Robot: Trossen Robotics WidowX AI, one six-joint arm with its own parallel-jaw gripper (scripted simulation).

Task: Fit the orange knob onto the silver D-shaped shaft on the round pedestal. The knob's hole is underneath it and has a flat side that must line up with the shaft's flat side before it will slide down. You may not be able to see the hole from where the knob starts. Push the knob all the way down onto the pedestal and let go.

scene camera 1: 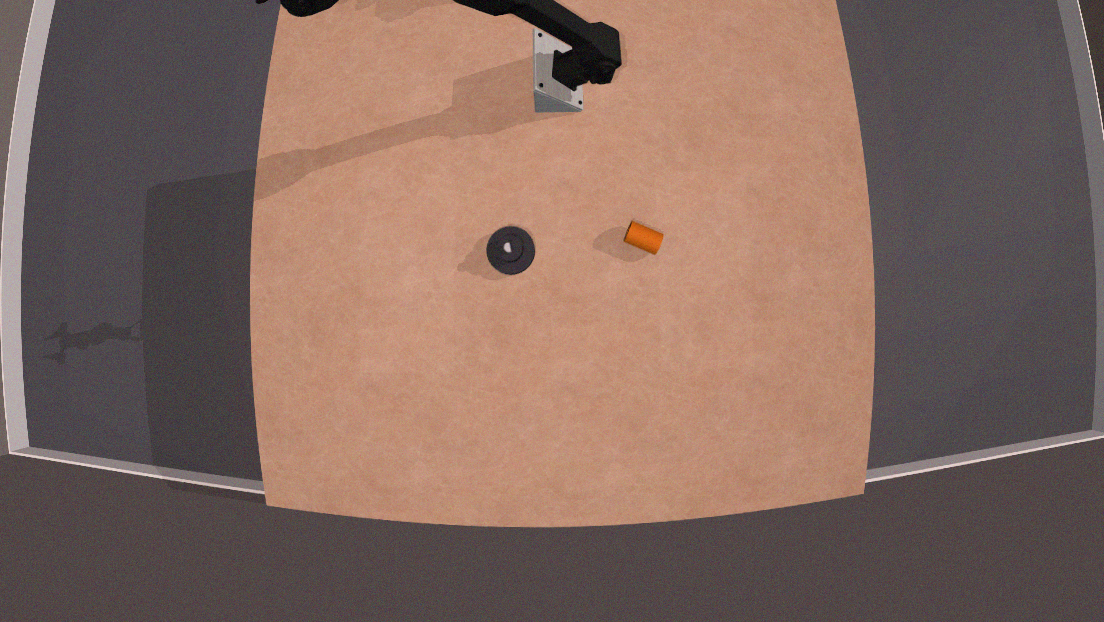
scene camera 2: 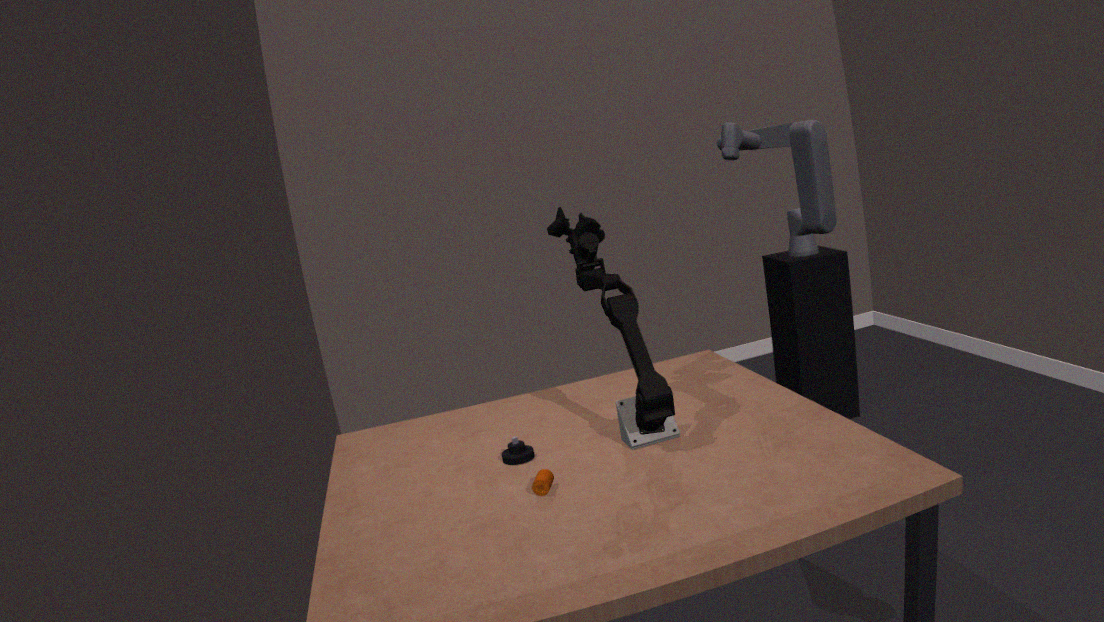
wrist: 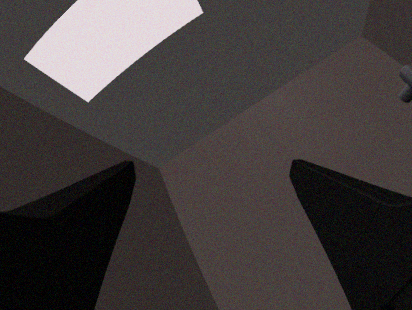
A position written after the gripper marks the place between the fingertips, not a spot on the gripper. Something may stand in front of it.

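The gripper is visible in scene camera 2 (569, 210) and in the wrist view (215, 169), while it is out of frame in scene camera 1.
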